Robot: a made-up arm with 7 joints.
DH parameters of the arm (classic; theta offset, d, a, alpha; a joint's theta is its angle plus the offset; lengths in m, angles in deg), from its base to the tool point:
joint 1: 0 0.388 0 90
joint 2: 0 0.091 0 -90
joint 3: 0 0.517 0.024 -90
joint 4: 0 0.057 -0.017 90
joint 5: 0 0.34 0 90
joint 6: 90 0.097 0.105 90
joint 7: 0 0.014 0 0
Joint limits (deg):
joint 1: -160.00..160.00
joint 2: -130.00..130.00
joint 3: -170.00..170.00
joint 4: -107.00..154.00
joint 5: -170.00..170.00
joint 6: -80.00..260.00
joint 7: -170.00..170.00
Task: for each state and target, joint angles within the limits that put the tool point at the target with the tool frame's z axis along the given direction. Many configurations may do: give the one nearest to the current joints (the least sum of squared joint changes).
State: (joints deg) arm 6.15 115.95 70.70 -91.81 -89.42 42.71 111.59
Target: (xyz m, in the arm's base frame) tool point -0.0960 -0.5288 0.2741 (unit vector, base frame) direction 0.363 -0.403 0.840
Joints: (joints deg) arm 21.60 92.98 92.63 -106.45 -94.86 36.11 111.59
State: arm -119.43 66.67 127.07 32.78 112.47 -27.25 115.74
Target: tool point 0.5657 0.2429 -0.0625 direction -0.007 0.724 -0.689
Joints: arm -136.06 98.94 125.42 66.15 126.03 9.77 115.74
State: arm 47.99 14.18 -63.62 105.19 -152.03 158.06 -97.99
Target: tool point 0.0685 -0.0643 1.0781 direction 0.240 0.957 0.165
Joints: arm 64.04 30.88 -31.61 82.43 -123.98 141.78 -97.99
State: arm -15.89 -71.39 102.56 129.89 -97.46 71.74 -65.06
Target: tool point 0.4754 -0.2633 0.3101 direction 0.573 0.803 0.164
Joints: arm -62.74 -119.64 87.23 118.61 -98.49 87.78 -65.06
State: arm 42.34 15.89 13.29 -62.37 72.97 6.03 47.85
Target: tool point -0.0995 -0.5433 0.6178 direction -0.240 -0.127 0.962
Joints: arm 91.05 29.85 -29.87 -107.00 26.39 -27.09 47.85
